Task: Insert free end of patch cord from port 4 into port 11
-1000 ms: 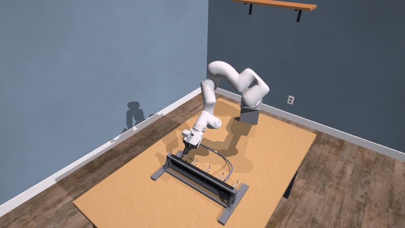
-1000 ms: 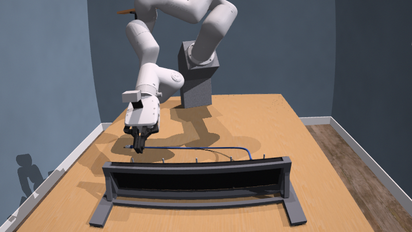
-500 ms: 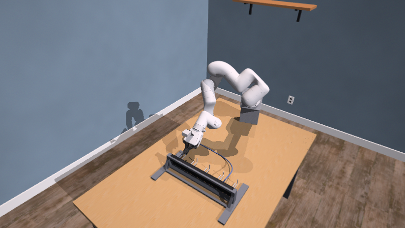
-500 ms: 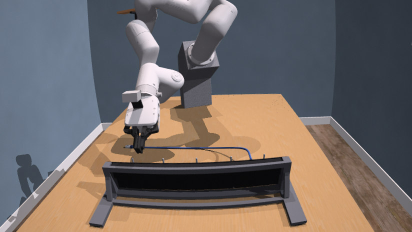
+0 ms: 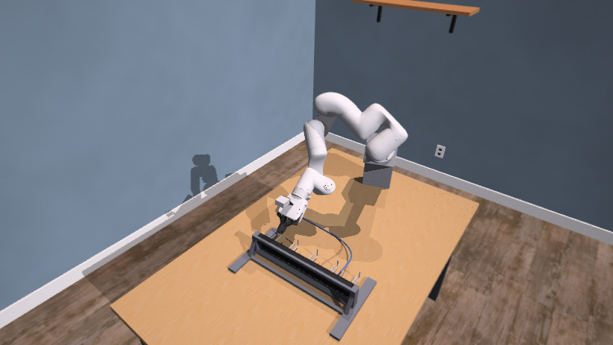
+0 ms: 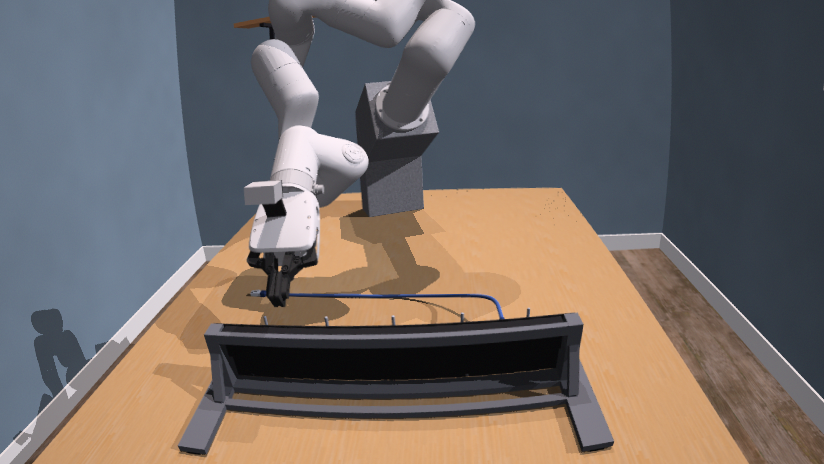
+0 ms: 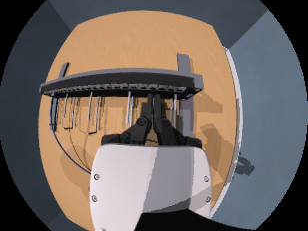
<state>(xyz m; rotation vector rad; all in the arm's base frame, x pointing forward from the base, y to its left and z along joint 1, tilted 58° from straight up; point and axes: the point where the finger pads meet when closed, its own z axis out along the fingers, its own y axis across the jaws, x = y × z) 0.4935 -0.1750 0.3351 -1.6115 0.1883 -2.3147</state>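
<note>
The plug is 190 mm to the right of my hand, 180 mm behind it and 120 mm below it.
</note>
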